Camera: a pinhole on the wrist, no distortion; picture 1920 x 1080 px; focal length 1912.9 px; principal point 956.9 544.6 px. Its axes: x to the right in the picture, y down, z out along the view. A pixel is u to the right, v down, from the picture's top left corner.
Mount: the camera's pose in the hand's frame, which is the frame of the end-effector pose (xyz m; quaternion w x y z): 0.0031 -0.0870 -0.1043 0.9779 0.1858 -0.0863 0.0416
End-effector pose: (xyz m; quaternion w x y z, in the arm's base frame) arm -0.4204 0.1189 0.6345 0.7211 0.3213 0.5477 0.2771
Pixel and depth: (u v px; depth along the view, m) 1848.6 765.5 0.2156
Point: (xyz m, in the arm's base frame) -0.2808 0.0603 0.5110
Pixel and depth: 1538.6 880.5 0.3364
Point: -0.1661 0.0168 0.5376
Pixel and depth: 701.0 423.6 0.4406
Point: -0.1669 -0.1937 0.5473
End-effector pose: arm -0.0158 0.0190 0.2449 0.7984 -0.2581 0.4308 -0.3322
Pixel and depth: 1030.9 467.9 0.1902
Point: -0.0148 -0.0649 0.4028
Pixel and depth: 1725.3 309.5 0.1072
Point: -0.0480 -0.0927 0.3233
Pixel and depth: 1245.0 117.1 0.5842
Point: 0.2050 -0.2131 0.7293
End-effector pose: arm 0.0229 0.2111 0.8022 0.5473 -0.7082 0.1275 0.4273
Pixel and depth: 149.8 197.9 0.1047
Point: 0.0955 0.2286 0.9404
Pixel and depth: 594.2 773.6 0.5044
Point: -0.1066 0.5626 1.0680
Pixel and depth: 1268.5 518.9 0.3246
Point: 0.0680 0.4676 0.9298
